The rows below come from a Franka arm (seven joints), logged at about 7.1 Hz.
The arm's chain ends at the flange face. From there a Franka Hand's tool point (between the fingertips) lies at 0.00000 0.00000 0.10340 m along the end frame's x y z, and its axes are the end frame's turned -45 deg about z.
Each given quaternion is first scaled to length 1.
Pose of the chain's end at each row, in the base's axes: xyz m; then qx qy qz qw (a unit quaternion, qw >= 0):
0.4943 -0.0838 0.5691 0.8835 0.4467 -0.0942 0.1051
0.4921 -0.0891 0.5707 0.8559 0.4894 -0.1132 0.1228
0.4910 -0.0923 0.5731 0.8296 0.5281 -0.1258 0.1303
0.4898 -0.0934 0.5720 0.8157 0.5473 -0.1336 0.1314
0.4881 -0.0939 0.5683 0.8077 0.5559 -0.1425 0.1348
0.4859 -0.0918 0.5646 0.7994 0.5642 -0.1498 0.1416
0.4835 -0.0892 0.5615 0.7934 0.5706 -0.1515 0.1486
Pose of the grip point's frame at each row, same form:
0.4868 -0.1117 0.4698 0.6453 0.7508 -0.1272 0.0610
0.4845 -0.1223 0.4731 0.6035 0.7797 -0.1516 0.0701
0.4836 -0.1284 0.4765 0.5644 0.8054 -0.1661 0.0722
0.4821 -0.1307 0.4759 0.5442 0.8178 -0.1737 0.0703
0.4798 -0.1328 0.4729 0.5335 0.8227 -0.1832 0.0700
0.4777 -0.1327 0.4700 0.5227 0.8272 -0.1926 0.0735
0.4762 -0.1315 0.4674 0.5146 0.8307 -0.1968 0.0793

